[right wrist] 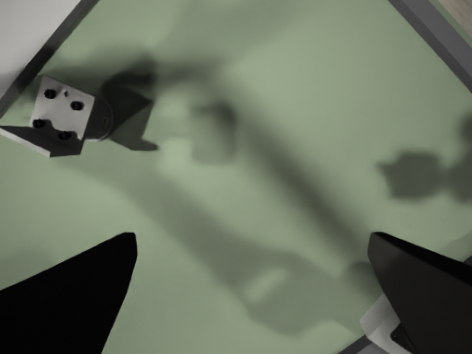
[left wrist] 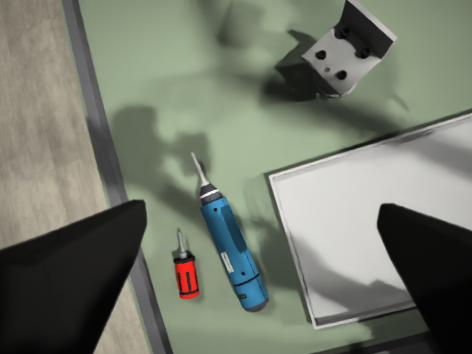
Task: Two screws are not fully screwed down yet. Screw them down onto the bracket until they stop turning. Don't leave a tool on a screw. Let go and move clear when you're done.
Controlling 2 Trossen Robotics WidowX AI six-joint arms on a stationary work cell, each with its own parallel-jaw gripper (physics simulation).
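Places are measured from the left arm's base along level axes (x down, y left, z ahead), in metres.
Pixels of known places: left gripper, between the fingertips: (left wrist: 262,213); right gripper, between the fingertips: (right wrist: 254,243).
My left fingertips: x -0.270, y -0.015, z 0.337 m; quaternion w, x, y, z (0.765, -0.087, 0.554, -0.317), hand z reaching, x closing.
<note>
For each thing: its top centre in the pictures, then the offset to it from my left fingertips.
- blue electric screwdriver, centre of its top: (left wrist: 221,231) dx +0.270, dy +0.088, dz +0.038 m
- small red screwdriver, centre of its top: (left wrist: 181,266) dx +0.282, dy +0.169, dz +0.055 m
- white tray, centre of its top: (left wrist: 447,209) dx +0.295, dy -0.114, dz -0.179 m
- grey-white block, centre of its top: (right wrist: 427,331) dx +0.274, dy -0.345, dz +0.518 m
A grey angled bracket (left wrist: 336,60) (right wrist: 62,111) stands on a round base. Several dark screw heads show on its plate; how far each is screwed in cannot be told. A blue electric screwdriver (left wrist: 231,245) lies on the mat in the left wrist view. A small red screwdriver (left wrist: 187,278) lies to its left. My left gripper (left wrist: 262,213) is open and empty, above the tools, with the blue screwdriver in the space between its fingers. My right gripper (right wrist: 254,243) is open and empty above the mat, with the bracket toward the upper left of its view.
A white tray (left wrist: 296,250) lies right of the blue screwdriver, and its corner shows at the upper left in the right wrist view. A dark edge rail (left wrist: 100,120) (right wrist: 440,37) borders the green mat. A grey-white block (right wrist: 377,320) stands partly behind the right finger.
</note>
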